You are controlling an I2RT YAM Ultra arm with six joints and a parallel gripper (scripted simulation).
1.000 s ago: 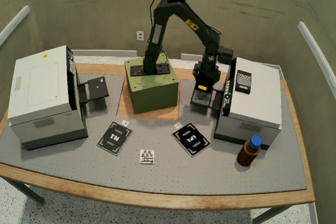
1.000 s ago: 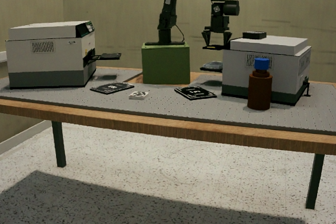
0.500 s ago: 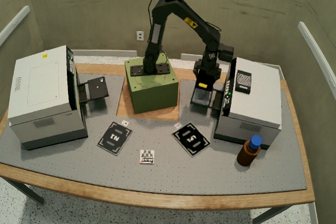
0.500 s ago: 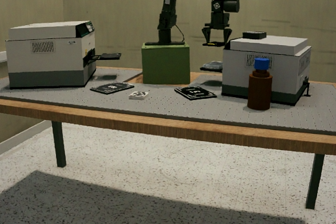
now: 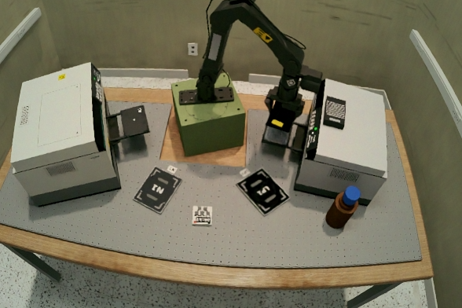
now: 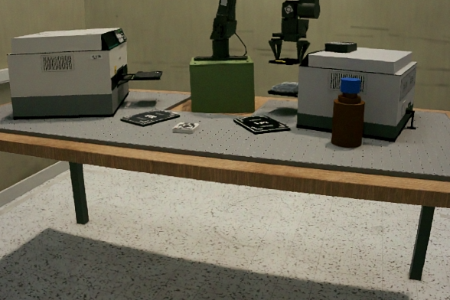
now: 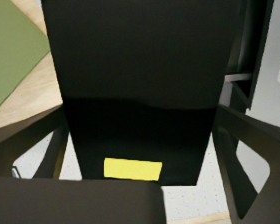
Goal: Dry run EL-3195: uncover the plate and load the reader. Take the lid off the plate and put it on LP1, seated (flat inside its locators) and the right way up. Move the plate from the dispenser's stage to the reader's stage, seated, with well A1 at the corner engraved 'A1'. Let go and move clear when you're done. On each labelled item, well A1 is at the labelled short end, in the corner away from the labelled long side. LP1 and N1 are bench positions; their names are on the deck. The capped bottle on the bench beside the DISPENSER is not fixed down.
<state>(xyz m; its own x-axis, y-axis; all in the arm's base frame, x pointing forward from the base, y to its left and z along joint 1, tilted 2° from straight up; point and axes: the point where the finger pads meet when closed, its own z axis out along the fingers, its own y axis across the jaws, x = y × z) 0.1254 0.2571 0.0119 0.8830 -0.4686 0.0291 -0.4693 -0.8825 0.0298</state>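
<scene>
The clear well plate lies 10 cm below my hand, 2 cm behind it and 1 cm to the left of it. Round my hand: lid (right at my hand).
</scene>
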